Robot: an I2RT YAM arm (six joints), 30 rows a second.
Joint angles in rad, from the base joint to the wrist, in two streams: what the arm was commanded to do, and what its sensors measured. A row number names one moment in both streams.
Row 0, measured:
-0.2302 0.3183 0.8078 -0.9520 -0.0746 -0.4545
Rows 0 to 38, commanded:
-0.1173 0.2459 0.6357 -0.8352 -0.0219 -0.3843
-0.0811 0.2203 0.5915 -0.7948 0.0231 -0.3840
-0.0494 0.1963 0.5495 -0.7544 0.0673 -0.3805
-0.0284 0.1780 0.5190 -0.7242 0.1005 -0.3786
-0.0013 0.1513 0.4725 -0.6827 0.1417 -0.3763
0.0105 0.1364 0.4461 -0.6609 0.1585 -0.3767
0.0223 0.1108 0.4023 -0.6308 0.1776 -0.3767
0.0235 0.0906 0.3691 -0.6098 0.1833 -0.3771
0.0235 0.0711 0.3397 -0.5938 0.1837 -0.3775
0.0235 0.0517 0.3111 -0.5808 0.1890 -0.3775
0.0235 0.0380 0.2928 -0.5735 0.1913 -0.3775
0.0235 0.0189 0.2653 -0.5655 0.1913 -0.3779
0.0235 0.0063 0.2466 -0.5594 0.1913 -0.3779
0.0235 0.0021 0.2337 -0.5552 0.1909 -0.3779
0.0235 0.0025 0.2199 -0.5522 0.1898 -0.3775
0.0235 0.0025 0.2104 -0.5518 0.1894 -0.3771
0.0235 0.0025 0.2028 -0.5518 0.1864 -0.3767
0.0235 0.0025 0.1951 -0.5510 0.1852 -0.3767
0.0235 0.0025 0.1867 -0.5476 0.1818 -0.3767
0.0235 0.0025 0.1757 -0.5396 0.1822 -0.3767
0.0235 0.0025 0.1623 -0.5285 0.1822 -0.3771
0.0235 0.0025 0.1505 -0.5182 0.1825 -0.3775
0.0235 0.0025 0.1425 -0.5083 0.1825 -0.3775
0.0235 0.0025 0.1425 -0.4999 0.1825 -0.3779
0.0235 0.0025 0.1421 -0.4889 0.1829 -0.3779
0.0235 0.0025 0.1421 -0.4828 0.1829 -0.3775
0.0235 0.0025 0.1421 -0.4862 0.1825 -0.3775
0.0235 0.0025 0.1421 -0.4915 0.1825 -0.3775
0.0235 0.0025 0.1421 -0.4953 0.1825 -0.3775
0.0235 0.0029 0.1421 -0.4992 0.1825 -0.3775
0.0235 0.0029 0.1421 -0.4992 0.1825 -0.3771
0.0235 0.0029 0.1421 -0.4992 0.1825 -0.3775
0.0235 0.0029 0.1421 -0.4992 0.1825 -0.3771
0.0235 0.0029 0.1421 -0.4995 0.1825 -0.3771
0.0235 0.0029 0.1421 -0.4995 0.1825 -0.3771
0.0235 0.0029 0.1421 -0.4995 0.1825 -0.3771
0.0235 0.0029 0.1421 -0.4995 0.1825 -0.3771
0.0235 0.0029 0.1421 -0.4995 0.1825 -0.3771
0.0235 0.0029 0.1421 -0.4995 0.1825 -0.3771
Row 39, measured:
0.0154 0.0147 0.1474 -0.5003 0.1665 -0.4000
